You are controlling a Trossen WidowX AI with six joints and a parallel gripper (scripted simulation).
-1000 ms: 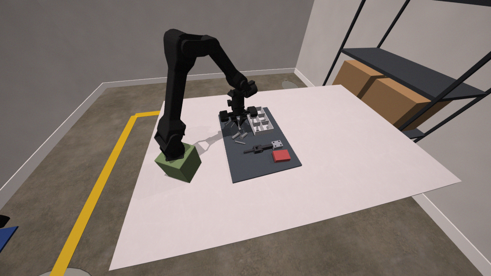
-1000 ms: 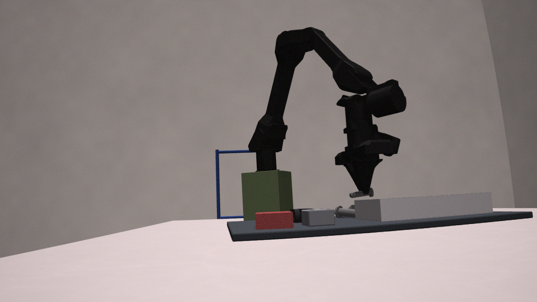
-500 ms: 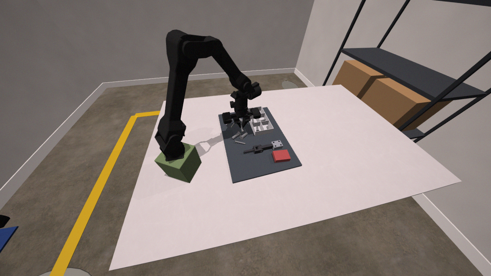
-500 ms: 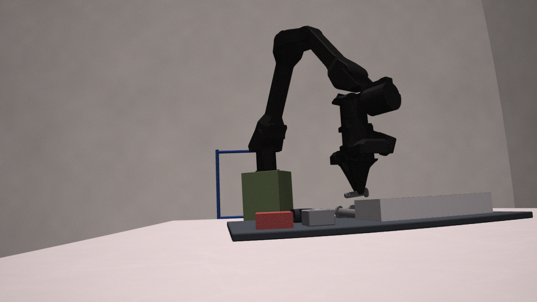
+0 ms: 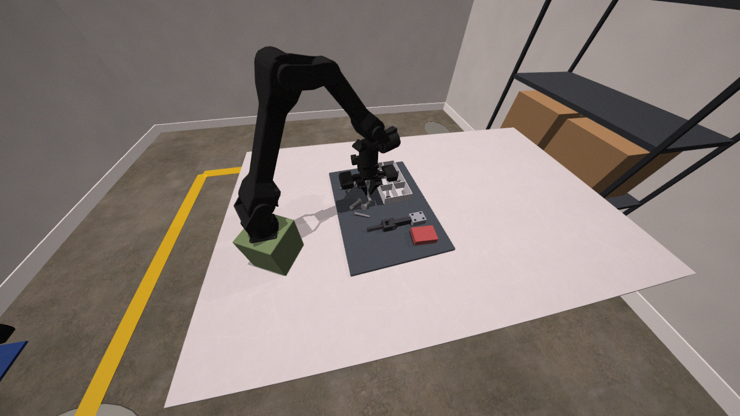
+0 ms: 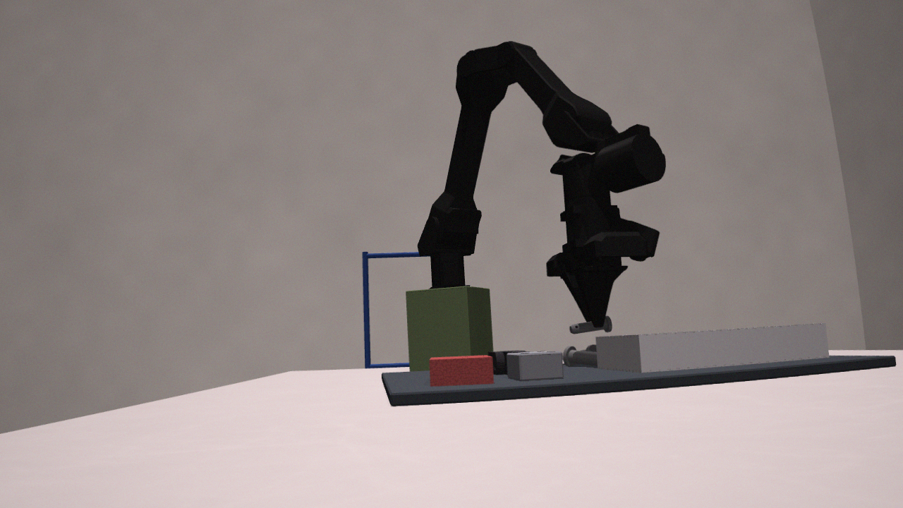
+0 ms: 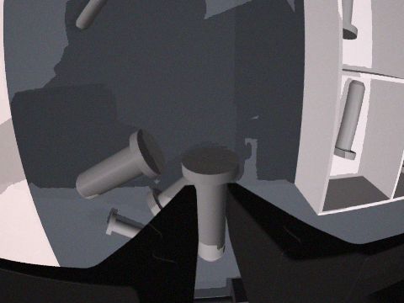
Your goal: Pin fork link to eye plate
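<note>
Right now the eye plate is 120 mm to the right of my hand, 70 mm below it and 70 mm ahead of it. From my hand the other things lie so: parts box (110 mm ahead, 80 mm to the left, 70 mm below); dark mat (90 mm below, 50 mm ahead, 20 mm to the right); fork link (120 mm to the right, 70 mm below, 30 mm ahead).
</note>
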